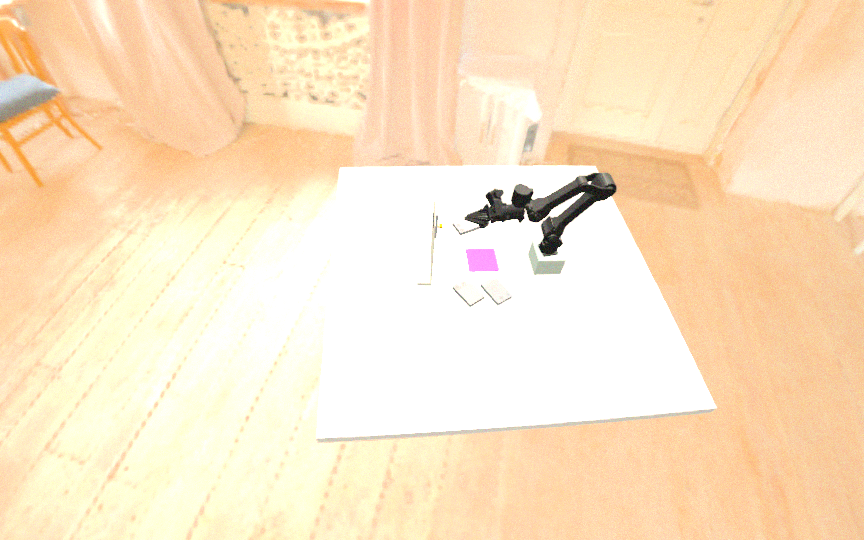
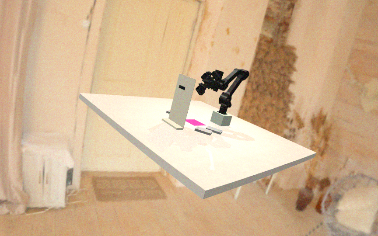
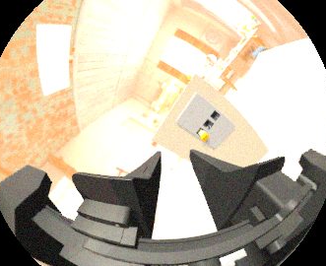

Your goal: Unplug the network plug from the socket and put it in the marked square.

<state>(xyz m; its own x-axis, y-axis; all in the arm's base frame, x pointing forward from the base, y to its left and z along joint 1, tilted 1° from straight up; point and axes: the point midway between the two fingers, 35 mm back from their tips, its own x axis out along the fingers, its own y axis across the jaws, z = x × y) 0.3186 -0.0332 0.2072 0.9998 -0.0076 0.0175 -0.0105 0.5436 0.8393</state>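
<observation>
Right now my gripper tip is 9 cm short of the plug, 4 cm to the left of it and 6 cm above it. Round my gripper tip: upright panel: 10 cm ahead, 5 cm to the right, 15 cm below; then magenta marked square: 11 cm behind, 4 cm to the right, 29 cm below.
</observation>
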